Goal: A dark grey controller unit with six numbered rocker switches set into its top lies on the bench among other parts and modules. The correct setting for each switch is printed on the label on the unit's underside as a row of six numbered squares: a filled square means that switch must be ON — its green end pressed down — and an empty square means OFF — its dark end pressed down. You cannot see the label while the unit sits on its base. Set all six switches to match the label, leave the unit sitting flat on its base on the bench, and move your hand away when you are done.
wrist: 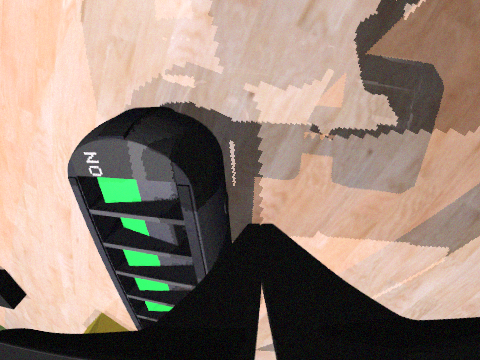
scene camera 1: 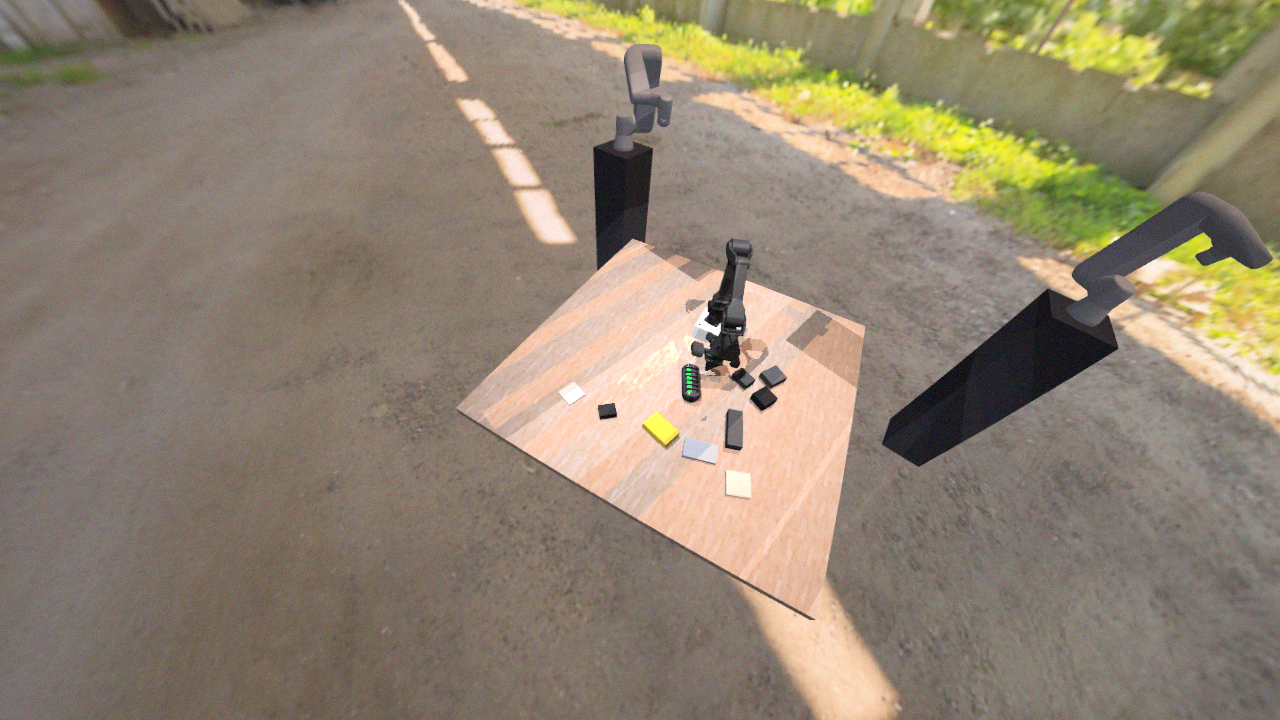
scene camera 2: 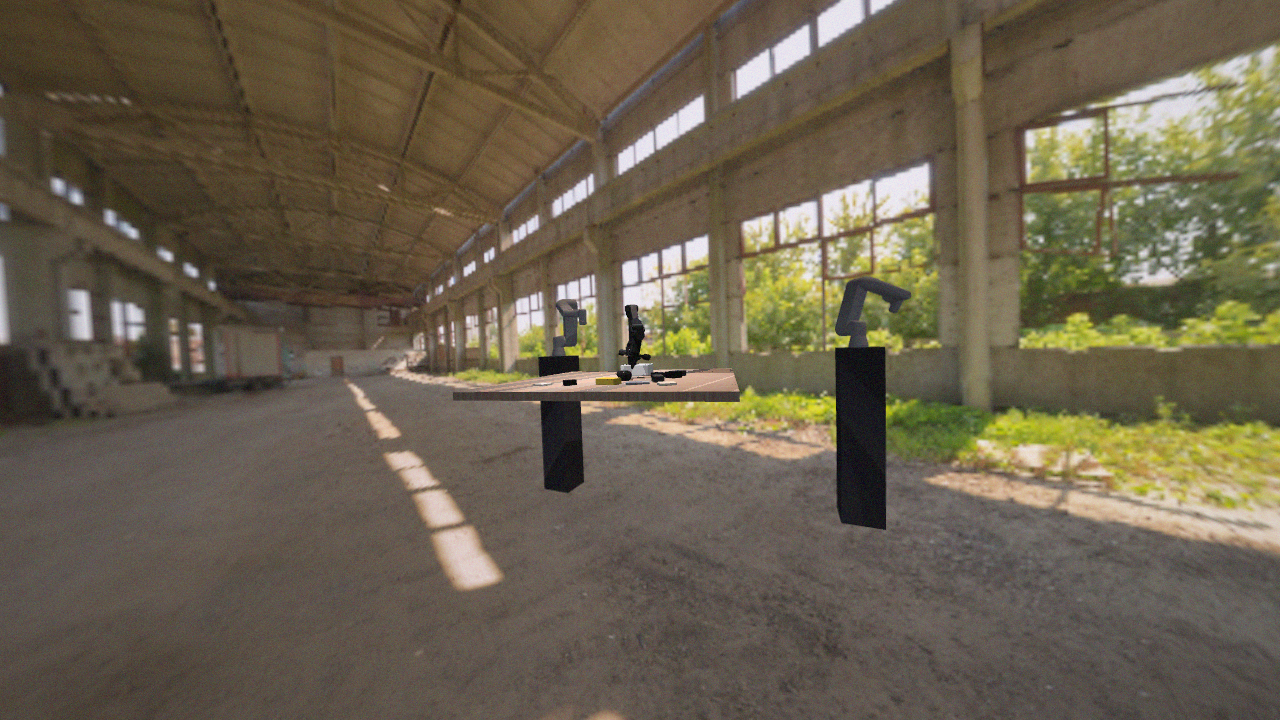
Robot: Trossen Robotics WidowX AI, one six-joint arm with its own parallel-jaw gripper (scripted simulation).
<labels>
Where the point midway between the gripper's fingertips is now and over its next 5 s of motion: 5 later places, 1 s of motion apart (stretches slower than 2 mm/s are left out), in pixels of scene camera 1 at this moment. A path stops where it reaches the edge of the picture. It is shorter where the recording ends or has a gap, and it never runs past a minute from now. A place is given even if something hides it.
My gripper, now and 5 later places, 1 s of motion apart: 705,370; 691,383; 677,390; 677,395; 679,395; 683,396
</labels>
